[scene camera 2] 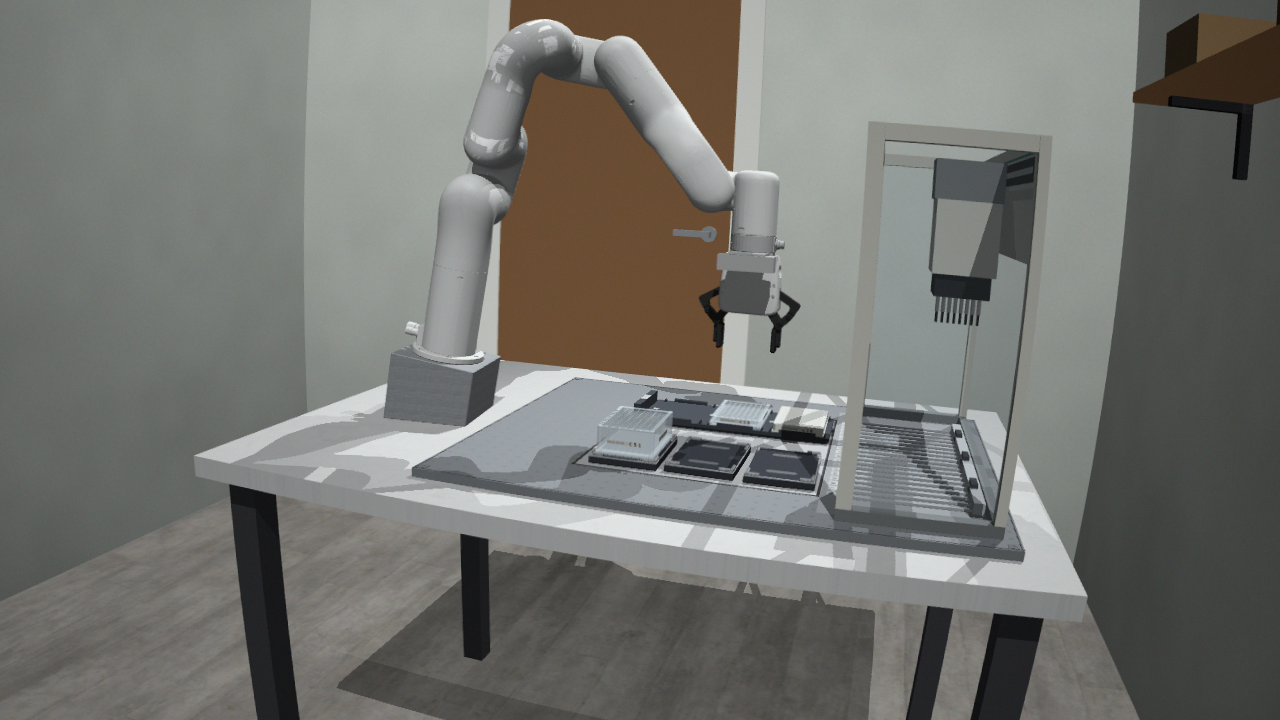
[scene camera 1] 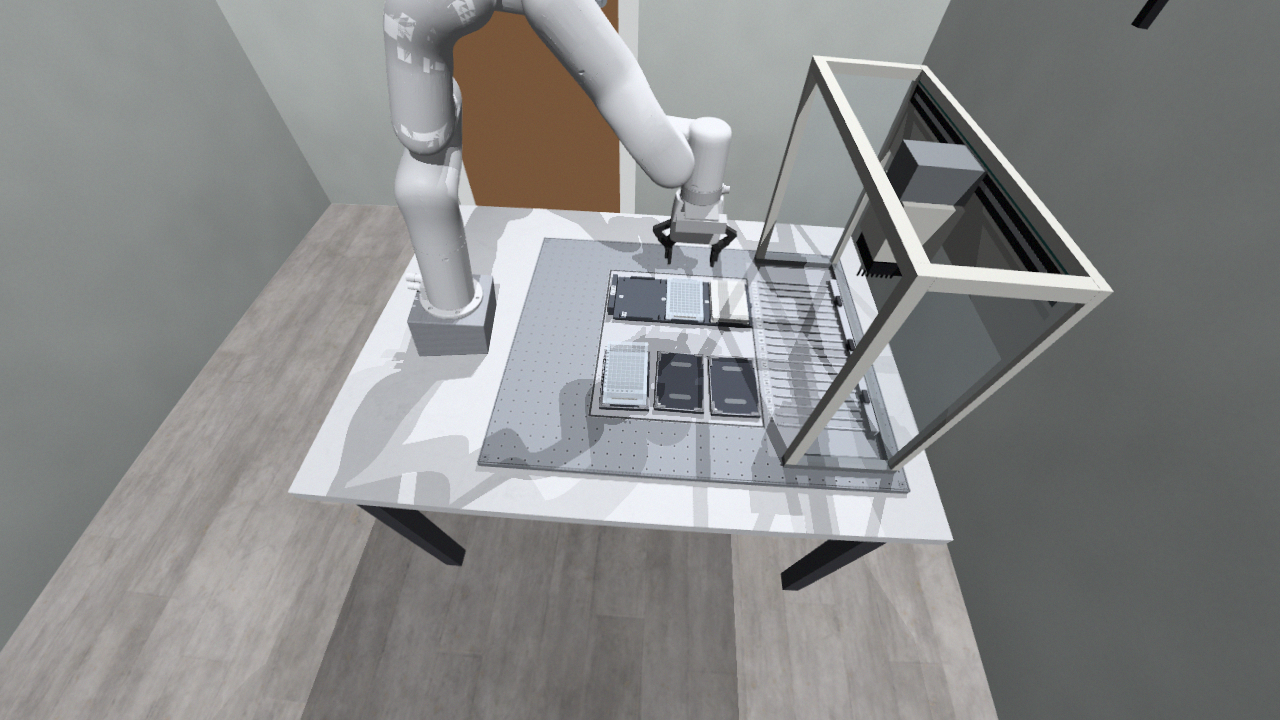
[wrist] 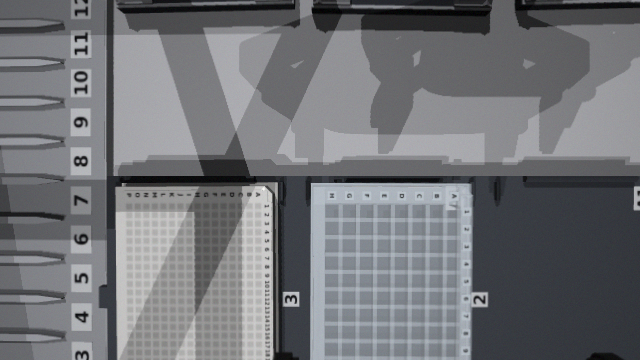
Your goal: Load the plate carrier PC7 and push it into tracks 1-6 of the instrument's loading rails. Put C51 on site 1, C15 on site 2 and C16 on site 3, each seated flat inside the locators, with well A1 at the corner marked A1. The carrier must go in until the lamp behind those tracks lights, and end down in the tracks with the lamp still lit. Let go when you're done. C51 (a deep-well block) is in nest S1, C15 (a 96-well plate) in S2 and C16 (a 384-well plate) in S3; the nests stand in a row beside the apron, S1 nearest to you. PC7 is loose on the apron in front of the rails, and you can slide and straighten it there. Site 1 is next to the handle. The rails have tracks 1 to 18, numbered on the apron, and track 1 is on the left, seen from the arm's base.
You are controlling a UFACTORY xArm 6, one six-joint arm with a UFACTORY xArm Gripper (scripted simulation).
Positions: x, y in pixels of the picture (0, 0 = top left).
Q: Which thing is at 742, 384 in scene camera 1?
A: A nest S3.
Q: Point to a dark carrier PC7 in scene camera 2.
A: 691, 414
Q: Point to a nest S2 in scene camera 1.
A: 671, 379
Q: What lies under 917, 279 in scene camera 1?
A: A front post.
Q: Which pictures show the dark carrier PC7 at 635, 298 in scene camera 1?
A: Scene camera 2, scene camera 1 and the wrist view: all of them.
